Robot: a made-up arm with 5 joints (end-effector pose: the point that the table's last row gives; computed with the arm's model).
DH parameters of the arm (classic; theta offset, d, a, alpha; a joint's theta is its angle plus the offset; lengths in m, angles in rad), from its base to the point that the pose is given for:
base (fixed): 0 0 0 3.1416
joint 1: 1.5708 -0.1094 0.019 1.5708
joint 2: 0 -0.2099 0.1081 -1.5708
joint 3: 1.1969 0 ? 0
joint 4: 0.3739 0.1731 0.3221 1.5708
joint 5: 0 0.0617 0.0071 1.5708
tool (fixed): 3.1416 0.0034 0 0
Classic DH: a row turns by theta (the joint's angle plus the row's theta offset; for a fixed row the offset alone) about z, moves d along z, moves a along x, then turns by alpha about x.
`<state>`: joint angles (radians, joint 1 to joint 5).
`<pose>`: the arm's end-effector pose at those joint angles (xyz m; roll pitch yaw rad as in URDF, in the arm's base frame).
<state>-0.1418 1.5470 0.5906 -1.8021 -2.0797</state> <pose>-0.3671 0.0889 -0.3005 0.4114 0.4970 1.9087</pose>
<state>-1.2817 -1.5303 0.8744 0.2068 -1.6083</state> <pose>0.0295 -0.5230 -0.0842 -0.4906 0.0736 -0.3068</pose>
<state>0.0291 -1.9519 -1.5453 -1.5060 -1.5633</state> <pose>0.1404 -0.1178 0.3195 1.6641 -0.3804 -1.6079</pose>
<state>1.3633 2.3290 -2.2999 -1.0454 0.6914</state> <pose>0.1574 -0.1515 0.2142 -2.1209 0.5843 2.2190</pose>
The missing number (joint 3, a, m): 0.0898
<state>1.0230 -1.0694 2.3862 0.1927 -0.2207</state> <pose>-0.0218 -0.0991 -0.1472 0.9144 -0.3589 2.6104</pose>
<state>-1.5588 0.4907 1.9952 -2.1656 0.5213</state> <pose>0.0501 -0.5207 -0.1075 0.5697 -0.5335 1.4366</pose>
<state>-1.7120 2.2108 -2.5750 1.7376 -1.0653</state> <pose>-0.3115 -0.3391 -0.1178 1.1626 -0.9460 2.6955</pose>
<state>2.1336 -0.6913 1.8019 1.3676 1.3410</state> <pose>-0.1475 -0.0322 -0.0499 1.2770 -0.8422 -0.2138</pose>
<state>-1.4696 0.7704 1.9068 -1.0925 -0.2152</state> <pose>-0.2736 -0.4582 0.1126 0.6785 0.7050 0.9756</pose>
